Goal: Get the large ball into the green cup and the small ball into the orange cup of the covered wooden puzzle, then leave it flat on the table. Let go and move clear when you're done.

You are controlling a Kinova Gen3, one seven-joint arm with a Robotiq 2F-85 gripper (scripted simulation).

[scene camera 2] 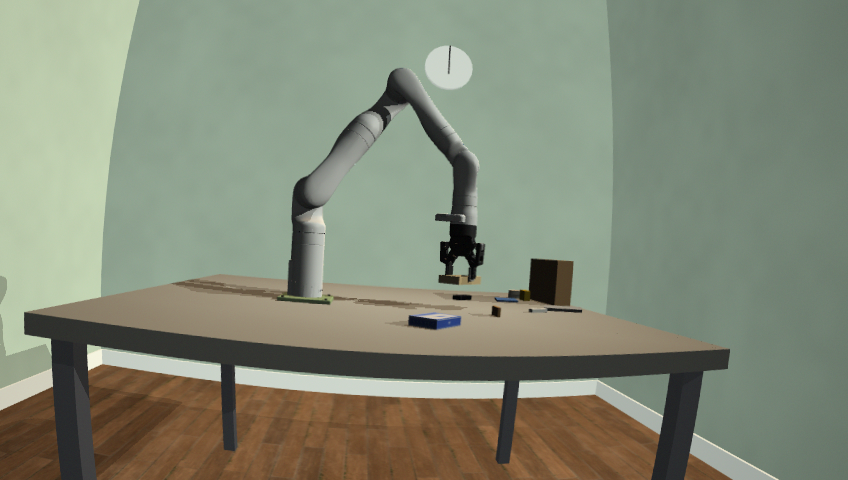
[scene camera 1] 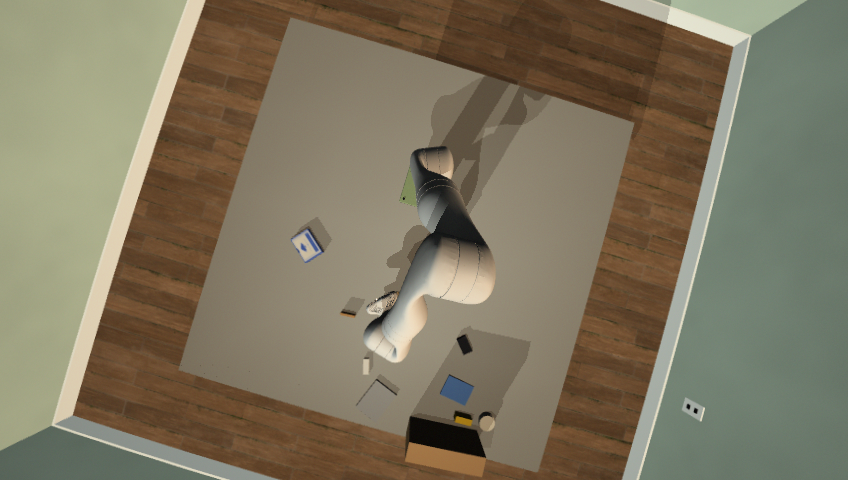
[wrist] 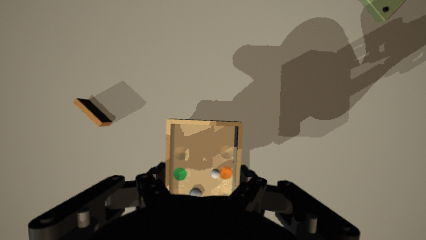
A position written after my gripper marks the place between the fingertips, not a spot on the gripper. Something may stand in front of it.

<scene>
I see my gripper [scene camera 2: 459,280] and a brown box [scene camera 2: 550,282].
My gripper shows as well in the wrist view [wrist: 203,173]. The wrist view misses the brown box: it is out of frame.
</scene>
